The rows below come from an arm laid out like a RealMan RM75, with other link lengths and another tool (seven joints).
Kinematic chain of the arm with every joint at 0, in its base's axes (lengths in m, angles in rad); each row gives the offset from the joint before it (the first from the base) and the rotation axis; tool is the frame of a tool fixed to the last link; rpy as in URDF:
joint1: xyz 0 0 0.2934 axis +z
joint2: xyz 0 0 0 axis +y
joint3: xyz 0 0 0.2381 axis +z
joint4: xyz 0 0 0 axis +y
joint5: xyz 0 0 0.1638 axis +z
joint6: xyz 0 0 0 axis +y
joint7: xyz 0 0 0.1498 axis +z
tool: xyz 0.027 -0.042 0.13 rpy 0 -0.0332 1.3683
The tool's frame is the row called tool.
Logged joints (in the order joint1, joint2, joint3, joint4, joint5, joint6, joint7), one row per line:
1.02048 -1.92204 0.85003 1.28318 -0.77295 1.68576 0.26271
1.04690 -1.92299 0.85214 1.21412 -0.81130 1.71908 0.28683
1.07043 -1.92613 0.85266 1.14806 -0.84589 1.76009 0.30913
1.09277 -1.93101 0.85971 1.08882 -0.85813 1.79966 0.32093
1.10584 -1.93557 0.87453 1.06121 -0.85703 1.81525 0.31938
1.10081 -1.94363 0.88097 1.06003 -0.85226 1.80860 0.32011
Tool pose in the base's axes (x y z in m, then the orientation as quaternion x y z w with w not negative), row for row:
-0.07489 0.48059 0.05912 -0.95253 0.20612 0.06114 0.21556
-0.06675 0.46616 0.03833 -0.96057 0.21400 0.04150 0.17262
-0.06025 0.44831 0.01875 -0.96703 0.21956 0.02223 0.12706
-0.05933 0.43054 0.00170 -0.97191 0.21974 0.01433 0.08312
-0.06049 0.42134 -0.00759 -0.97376 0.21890 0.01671 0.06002
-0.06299 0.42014 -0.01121 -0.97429 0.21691 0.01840 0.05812
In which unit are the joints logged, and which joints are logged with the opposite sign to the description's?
The joints are logged in radians. Opposite sign: joint1, joint6.
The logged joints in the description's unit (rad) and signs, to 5 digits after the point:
-1.02048 -1.92204 0.85003 1.28318 -0.77295 -1.68576 0.26271
-1.04690 -1.92299 0.85214 1.21412 -0.81130 -1.71908 0.28683
-1.07043 -1.92613 0.85266 1.14806 -0.84589 -1.76009 0.30913
-1.09277 -1.93101 0.85971 1.08882 -0.85813 -1.79966 0.32093
-1.10584 -1.93557 0.87453 1.06121 -0.85703 -1.81525 0.31938
-1.10081 -1.94363 0.88097 1.06003 -0.85226 -1.80860 0.32011

